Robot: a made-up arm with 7 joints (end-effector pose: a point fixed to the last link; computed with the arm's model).
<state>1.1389 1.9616 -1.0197 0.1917 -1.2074 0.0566 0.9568</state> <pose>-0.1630 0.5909 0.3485 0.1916 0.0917 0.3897 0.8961</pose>
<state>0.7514 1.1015 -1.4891 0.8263 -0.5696 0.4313 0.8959</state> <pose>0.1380 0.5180 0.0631 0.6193 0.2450 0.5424 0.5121</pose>
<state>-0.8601 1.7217 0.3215 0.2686 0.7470 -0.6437 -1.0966</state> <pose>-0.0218 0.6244 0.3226 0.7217 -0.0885 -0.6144 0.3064</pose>
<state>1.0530 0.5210 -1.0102 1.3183 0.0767 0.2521 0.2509</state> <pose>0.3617 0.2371 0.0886 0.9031 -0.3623 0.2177 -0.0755</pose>
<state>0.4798 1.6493 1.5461 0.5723 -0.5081 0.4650 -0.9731</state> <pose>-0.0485 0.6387 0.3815 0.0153 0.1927 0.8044 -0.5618</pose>
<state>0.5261 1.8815 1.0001 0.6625 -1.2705 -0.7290 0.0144</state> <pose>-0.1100 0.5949 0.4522 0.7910 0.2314 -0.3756 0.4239</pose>
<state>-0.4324 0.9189 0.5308 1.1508 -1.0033 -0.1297 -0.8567</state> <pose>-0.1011 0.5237 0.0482 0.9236 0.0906 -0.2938 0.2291</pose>
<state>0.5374 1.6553 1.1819 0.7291 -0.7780 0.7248 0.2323</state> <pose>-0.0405 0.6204 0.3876 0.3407 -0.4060 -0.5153 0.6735</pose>
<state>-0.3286 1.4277 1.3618 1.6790 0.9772 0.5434 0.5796</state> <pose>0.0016 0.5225 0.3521 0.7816 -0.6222 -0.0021 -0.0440</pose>
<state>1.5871 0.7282 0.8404 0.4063 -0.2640 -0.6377 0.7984</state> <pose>0.3698 0.4405 0.3417 0.6379 -0.6445 -0.3762 -0.1903</pose>
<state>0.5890 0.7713 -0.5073 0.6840 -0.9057 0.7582 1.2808</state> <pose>0.2047 0.4260 0.0023 0.5141 -0.1312 0.5343 0.6580</pose>
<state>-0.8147 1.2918 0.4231 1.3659 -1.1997 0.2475 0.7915</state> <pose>-0.0811 0.5622 0.2083 0.7008 0.3791 0.3885 0.4628</pose>
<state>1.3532 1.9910 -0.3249 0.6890 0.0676 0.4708 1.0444</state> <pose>-0.1196 0.6001 0.3712 0.5821 -0.6025 -0.1363 0.5288</pose>
